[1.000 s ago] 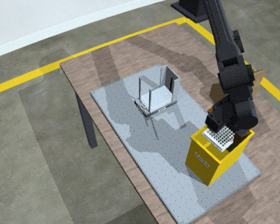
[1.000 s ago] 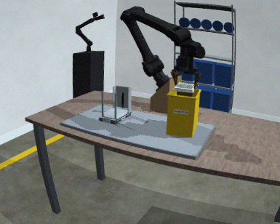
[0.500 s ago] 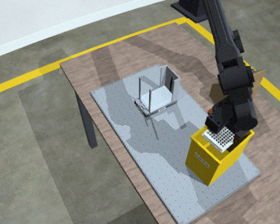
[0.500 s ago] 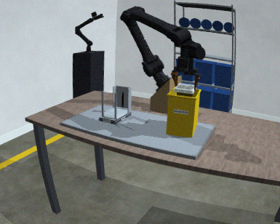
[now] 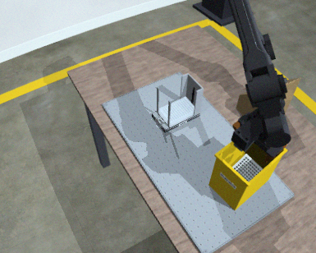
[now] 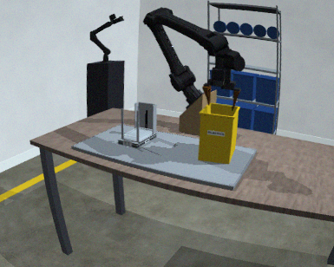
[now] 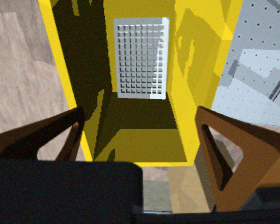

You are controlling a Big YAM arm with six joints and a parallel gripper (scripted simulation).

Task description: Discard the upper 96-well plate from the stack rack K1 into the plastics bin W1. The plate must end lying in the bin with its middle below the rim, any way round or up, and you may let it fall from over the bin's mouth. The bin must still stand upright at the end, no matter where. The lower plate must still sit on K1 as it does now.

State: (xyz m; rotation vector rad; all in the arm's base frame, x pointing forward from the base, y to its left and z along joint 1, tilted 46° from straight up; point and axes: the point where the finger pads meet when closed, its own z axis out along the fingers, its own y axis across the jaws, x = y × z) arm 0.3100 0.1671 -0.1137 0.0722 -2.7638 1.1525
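Right now my hand is 11 cm above the yellow plastics bin W1.
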